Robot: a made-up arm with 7 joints.
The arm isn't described. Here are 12 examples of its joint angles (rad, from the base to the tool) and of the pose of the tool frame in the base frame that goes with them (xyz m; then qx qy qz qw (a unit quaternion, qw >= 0)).
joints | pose
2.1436 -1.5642 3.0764 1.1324 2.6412 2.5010 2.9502 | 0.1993 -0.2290 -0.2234 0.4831 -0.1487 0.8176 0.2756
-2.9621 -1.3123 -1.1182 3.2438 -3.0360 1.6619 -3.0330 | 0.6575 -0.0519 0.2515 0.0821 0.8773 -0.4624 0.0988
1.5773 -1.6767 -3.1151 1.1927 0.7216 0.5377 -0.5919 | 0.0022 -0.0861 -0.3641 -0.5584 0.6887 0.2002 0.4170
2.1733 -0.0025 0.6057 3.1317 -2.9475 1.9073 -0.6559 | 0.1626 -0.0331 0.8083 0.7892 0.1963 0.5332 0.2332
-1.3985 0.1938 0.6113 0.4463 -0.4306 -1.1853 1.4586 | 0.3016 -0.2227 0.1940 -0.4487 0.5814 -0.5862 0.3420
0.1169 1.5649 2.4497 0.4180 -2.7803 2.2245 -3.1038 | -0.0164 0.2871 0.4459 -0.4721 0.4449 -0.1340 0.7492
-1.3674 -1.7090 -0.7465 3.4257 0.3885 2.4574 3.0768 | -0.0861 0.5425 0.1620 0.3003 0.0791 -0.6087 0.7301
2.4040 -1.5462 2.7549 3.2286 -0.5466 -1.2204 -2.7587 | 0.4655 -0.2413 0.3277 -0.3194 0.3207 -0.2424 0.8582
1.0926 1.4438 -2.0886 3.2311 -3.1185 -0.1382 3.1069 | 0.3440 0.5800 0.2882 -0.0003 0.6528 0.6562 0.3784
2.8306 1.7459 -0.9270 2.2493 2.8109 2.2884 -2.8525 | -0.5212 0.2778 -0.0620 0.4499 -0.3505 0.1058 0.8146
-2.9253 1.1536 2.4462 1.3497 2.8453 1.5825 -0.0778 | -0.0682 -0.3213 0.6952 0.1433 -0.3671 -0.2631 0.8806
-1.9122 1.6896 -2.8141 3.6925 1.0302 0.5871 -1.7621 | -0.1008 -0.5754 -0.1443 0.6319 0.5640 -0.5308 0.0296
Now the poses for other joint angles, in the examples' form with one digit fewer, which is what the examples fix.
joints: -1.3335 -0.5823 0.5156 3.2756 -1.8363 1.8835 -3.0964
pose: -0.255 0.310 0.674 0.752 -0.028 -0.502 0.427
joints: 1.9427 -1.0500 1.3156 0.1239 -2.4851 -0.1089 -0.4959
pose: -0.160 0.106 0.049 -0.879 0.004 0.203 0.432
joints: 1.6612 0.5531 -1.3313 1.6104 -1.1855 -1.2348 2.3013
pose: 0.256 0.401 0.397 -0.706 -0.296 -0.255 0.591
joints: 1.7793 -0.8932 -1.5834 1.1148 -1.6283 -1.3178 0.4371
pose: 0.334 0.014 0.399 -0.230 -0.349 -0.794 0.442
